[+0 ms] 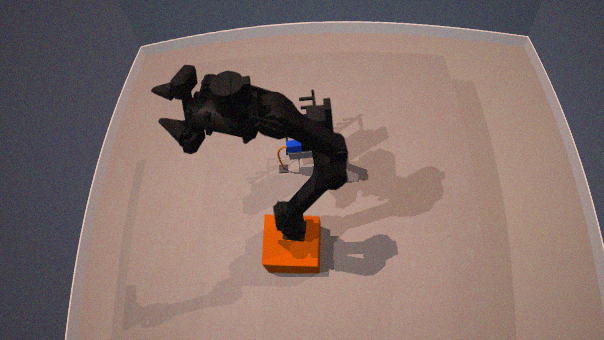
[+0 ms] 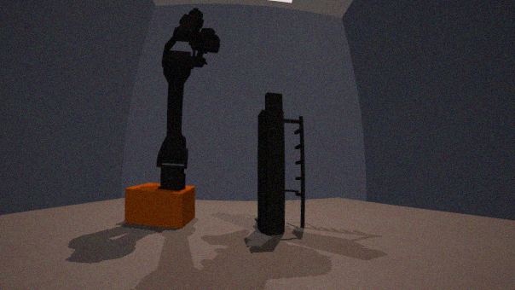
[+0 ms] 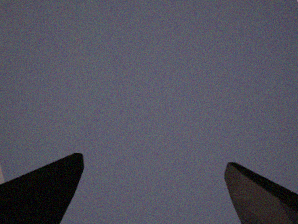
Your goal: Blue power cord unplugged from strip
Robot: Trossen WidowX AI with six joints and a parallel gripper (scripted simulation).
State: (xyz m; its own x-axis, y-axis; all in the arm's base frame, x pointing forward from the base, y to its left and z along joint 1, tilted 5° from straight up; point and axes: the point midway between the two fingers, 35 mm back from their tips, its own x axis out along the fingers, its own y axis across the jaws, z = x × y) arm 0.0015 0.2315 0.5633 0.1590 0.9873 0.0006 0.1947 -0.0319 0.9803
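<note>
Now: the black upright block 51 cm below my gripper tip, 30 cm to the right of it and 26 cm ahead of it.
</note>
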